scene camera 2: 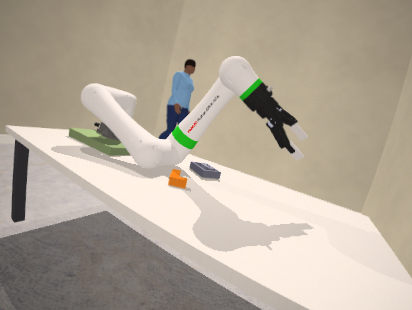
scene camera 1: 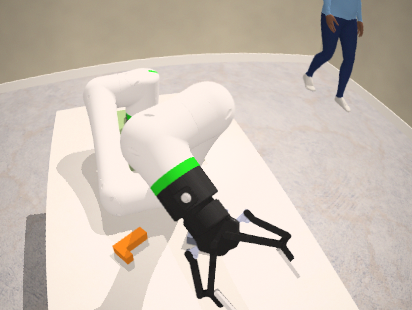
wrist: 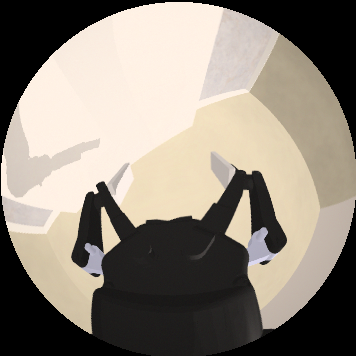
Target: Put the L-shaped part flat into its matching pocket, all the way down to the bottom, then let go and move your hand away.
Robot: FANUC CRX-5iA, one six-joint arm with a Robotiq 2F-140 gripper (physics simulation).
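Frame: origin at the arm's base, x left, y up, z ahead, level; millimetres.
Seen in the pictures: gripper, between the fingertips: (scene camera 2: 302, 147) (scene camera 1: 267, 297) (wrist: 169, 164); arm's base, origin of its link: (scene camera 2: 115, 137).
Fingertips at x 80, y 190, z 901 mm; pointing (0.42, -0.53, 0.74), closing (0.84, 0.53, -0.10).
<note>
Pixels of each thing's top centre, then the offset from my fingertips to it. Level surfaces: height alone.
- orange L-shaped part, centre of its top: (scene camera 1: 133, 242) (scene camera 2: 179, 174) dz -355, dx -202, dy -199 mm
- block, centre of its top: (scene camera 2: 205, 166) dz -377, dx +23, dy -192 mm
- white table, height of its surface: dy -229 mm
The orange L-shaped part (scene camera 1: 121, 248) (scene camera 2: 177, 181) lies on the white table, apart from the grey-blue pocket block. In the scene camera 2 view the block (scene camera 2: 205, 171) sits flat on the table beside the part; its pockets are too small to tell apart. In the scene camera 1 view my hand hides most of the block (scene camera 1: 191, 240). My gripper (scene camera 1: 261, 286) (scene camera 2: 299, 143) (wrist: 169, 164) is wide open and empty. It hangs high above the table, well away from both part and block, its fingers tilted outward. Neither the part nor the block shows in the wrist view.
The white table (scene camera 1: 250, 175) (scene camera 2: 325, 260) carries a green base plate (scene camera 1: 121, 120) (scene camera 2: 90, 140) under the arm's base. The arm bends low over the table near the part and block. A person in a blue shirt (scene camera 1: 342, 10) (scene camera 2: 182, 91) stands on the floor beyond the table.
</note>
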